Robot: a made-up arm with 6 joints.
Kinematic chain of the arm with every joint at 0, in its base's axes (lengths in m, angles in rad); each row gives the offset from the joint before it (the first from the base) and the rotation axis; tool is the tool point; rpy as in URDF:
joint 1: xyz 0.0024 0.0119 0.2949 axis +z
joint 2: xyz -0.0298 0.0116 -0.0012 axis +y
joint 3: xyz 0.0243 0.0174 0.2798 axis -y
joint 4: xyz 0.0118 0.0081 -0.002 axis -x
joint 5: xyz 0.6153 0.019 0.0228 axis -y
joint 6: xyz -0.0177 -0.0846 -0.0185 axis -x
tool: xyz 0.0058 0.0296 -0.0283 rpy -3.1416 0 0
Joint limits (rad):
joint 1: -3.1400..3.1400
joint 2: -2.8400..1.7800
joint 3: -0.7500..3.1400
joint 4: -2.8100..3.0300
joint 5: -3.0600..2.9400
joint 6: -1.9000..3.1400
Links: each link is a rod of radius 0.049 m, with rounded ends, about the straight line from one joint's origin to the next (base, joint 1, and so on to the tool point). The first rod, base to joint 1, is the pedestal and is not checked.
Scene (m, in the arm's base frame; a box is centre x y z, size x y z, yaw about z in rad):
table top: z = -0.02
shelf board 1: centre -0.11 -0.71 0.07 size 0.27 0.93 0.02 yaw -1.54
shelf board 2: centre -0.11 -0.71 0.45 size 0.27 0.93 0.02 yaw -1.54
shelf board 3: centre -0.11 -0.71 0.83 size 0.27 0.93 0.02 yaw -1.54
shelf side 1: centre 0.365 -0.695 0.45 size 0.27 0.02 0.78 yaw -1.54
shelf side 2: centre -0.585 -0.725 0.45 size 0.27 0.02 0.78 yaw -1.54
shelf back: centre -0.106 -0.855 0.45 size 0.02 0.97 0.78 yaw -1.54
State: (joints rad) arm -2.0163 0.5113 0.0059 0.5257 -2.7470 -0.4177
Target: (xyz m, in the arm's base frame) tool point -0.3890 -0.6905 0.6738
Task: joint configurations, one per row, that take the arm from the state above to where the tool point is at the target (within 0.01 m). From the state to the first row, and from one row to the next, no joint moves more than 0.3 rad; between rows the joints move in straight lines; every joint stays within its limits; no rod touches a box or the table.
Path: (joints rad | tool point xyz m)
1: -2.0668 0.3402 -0.1954 0.5150 -2.6997 -0.4096 | -0.2723 -0.5834 0.2837
2: -2.1172 0.1691 -0.3967 0.5044 -2.6524 -0.4015 | -0.2740 -0.5215 0.2839
3: -2.1677 -0.0020 -0.5979 0.4937 -2.6052 -0.3934 | -0.2690 -0.4589 0.2764
4: -2.2350 -0.0185 -0.3977 0.5084 -2.6536 -0.3609 | -0.3287 -0.4781 0.4024
5: -2.3023 -0.0350 -0.1975 0.5230 -2.7020 -0.3284 | -0.3731 -0.4701 0.5370
6: -2.3696 -0.0515 0.0028 0.5377 -2.7504 -0.2958 | -0.3968 -0.4376 0.6738
7: -2.3114 0.1866 0.2921 0.5493 -2.8278 -0.2969 | -0.4118 -0.5072 0.6955
8: -2.2532 0.4246 0.5815 0.5609 -2.9052 -0.2979 | -0.4164 -0.5751 0.7017
9: -2.1950 0.6627 0.8709 0.5724 -2.9826 -0.2990 | -0.4089 -0.6376 0.6938
10: -2.1367 0.9008 1.1602 0.5840 -3.0600 -0.3001 | -0.3890 -0.6905 0.6738

